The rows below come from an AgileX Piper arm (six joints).
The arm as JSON. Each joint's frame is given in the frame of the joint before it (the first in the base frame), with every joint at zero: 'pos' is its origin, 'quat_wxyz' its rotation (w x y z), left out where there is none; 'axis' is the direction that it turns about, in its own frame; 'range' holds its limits. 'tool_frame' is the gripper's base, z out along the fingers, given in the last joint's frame.
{
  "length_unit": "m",
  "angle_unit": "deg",
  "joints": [
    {
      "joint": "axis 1",
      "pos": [
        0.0,
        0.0,
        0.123
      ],
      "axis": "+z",
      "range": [
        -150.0,
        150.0
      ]
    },
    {
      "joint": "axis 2",
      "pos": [
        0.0,
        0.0,
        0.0
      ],
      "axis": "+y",
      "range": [
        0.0,
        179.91
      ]
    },
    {
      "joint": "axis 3",
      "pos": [
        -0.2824,
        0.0,
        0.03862
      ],
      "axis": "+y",
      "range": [
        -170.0,
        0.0
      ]
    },
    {
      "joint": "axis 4",
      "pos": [
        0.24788,
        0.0,
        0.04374
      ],
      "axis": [
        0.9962,
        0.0,
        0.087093
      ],
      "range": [
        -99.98,
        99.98
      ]
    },
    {
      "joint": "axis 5",
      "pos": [
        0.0,
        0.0,
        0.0
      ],
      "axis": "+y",
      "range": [
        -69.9,
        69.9
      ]
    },
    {
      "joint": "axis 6",
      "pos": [
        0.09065,
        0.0,
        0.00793
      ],
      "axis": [
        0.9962,
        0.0,
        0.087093
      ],
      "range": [
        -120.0,
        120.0
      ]
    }
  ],
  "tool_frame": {
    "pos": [
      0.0,
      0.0,
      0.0
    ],
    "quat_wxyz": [
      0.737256,
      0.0,
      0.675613,
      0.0
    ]
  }
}
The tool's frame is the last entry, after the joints.
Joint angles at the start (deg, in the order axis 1, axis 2, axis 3, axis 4, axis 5, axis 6):
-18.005 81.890 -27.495 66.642 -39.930 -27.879
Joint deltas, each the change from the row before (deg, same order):
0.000 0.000 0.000 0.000 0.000 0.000
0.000 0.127 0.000 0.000 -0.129 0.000
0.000 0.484 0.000 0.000 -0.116 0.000
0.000 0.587 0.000 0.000 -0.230 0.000
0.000 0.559 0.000 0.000 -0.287 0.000
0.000 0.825 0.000 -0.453 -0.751 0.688
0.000 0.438 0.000 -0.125 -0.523 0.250
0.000 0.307 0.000 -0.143 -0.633 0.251
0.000 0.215 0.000 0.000 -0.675 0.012
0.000 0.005 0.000 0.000 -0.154 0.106
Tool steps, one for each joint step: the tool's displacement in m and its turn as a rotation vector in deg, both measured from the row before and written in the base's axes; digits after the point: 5 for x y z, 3 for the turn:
0.00000 0.00000 0.00000 0.000 0.000 0.000
0.00007 -0.00017 -0.00039 -0.062 0.100 -0.077
0.00049 -0.00029 -0.00191 0.058 0.442 -0.069
0.00052 -0.00044 -0.00223 -0.001 0.522 -0.135
0.00043 -0.00047 -0.00205 -0.057 0.487 -0.166
0.00080 -0.00093 -0.00240 -0.305 0.215 -0.367
0.00025 -0.00062 -0.00120 -0.250 0.159 -0.301
0.00006 -0.00067 -0.00051 -0.393 0.017 -0.344
-0.00018 -0.00069 -0.00014 -0.480 0.085 -0.377
-0.00009 -0.00014 0.00016 -0.078 -0.105 -0.128

